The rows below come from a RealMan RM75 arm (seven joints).
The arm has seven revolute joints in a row. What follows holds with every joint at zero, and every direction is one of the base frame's.
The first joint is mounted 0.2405 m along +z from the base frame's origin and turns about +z.
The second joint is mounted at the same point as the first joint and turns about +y.
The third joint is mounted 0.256 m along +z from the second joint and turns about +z.
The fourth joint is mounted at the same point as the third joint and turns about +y.
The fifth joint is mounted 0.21 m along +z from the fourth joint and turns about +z.
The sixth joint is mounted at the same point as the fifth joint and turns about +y.
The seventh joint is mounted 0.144 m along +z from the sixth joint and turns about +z.
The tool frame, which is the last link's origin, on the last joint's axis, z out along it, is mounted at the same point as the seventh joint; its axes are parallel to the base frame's.
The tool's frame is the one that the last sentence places.
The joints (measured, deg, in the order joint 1, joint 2, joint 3, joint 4, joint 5, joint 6, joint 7), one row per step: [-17.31, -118.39, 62.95, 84.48, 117.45, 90.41, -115.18]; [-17.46, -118.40, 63.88, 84.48, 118.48, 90.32, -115.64]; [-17.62, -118.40, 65.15, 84.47, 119.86, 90.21, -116.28]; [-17.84, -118.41, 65.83, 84.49, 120.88, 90.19, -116.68]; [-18.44, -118.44, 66.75, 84.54, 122.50, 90.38, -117.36]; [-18.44, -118.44, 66.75, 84.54, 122.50, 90.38, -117.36]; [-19.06, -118.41, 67.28, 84.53, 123.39, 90.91, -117.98]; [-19.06, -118.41, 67.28, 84.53, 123.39, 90.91, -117.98]
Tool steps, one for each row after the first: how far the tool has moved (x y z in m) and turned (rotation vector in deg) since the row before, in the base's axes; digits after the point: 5 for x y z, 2 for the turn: [-0.00010, -0.00013, -0.00357, -0.75, 1.04, 0.20]; [-0.00043, -0.00043, -0.00474, -1.01, 1.43, 0.31]; [-0.00011, 0.00016, -0.00253, -0.55, 1.02, 0.14]; [0.00099, 0.00078, -0.00352, -0.92, 1.58, 0.07]; [0.00000, 0.00000, 0.00000, 0.00, 0.00, 0.00]; [0.00185, 0.00044, -0.00210, -0.93, 0.87, 0.00]; [0.00000, 0.00000, 0.00000, 0.00, 0.00, 0.00]
